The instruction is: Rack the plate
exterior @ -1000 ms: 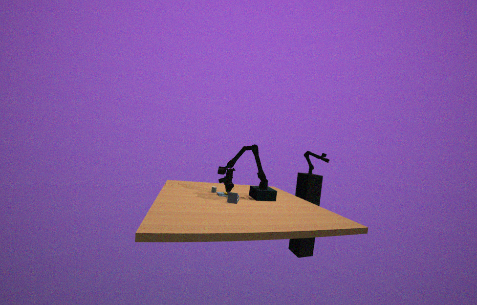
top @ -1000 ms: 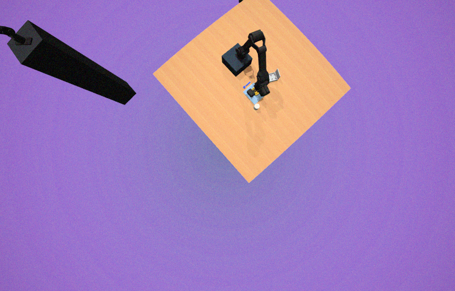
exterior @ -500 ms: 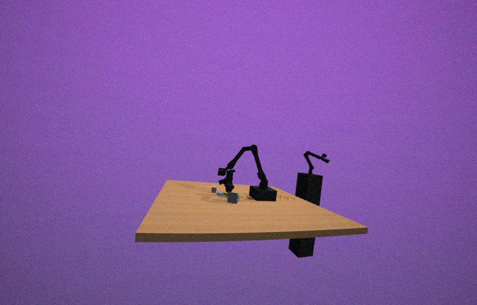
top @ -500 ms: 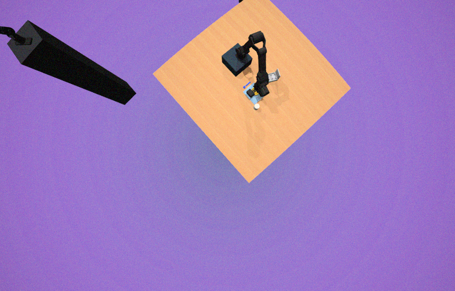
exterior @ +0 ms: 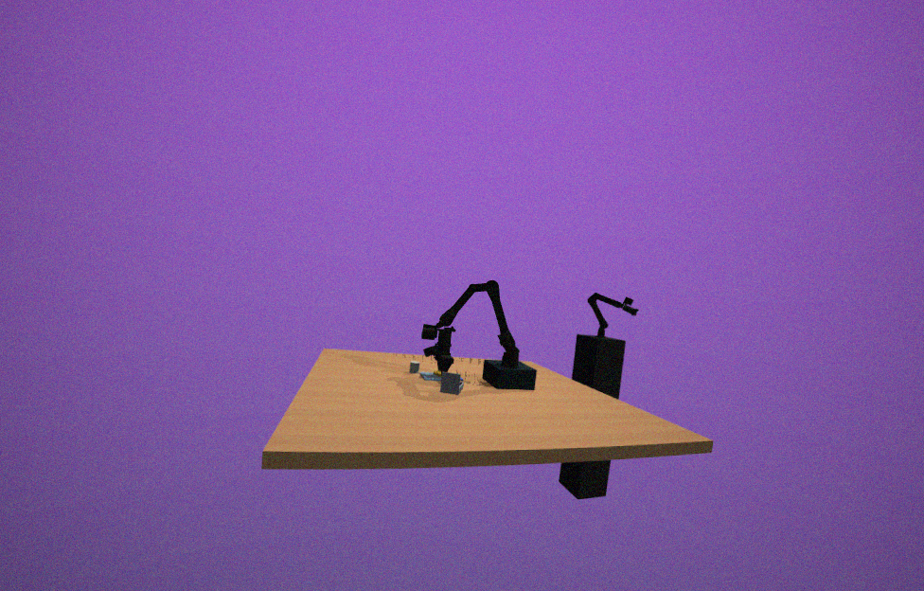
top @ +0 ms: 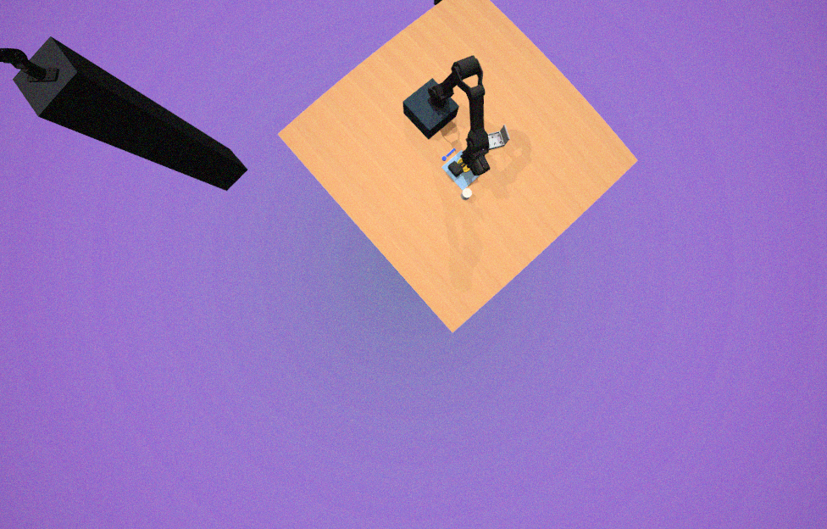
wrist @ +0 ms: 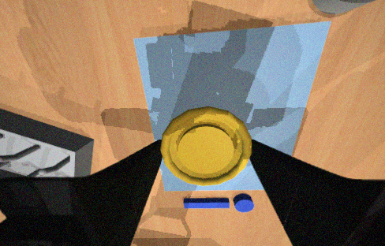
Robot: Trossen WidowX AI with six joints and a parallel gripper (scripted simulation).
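The light blue mat lies 2 cm to the right of my gripper tip, 1 cm below it and 1 cm ahead of it. Round my gripper tip: yellow plate: 1 cm above; then dish rack: 18 cm to the left, 1 cm above; then white cup: 11 cm ahead, 9 cm to the right, 1 cm above.
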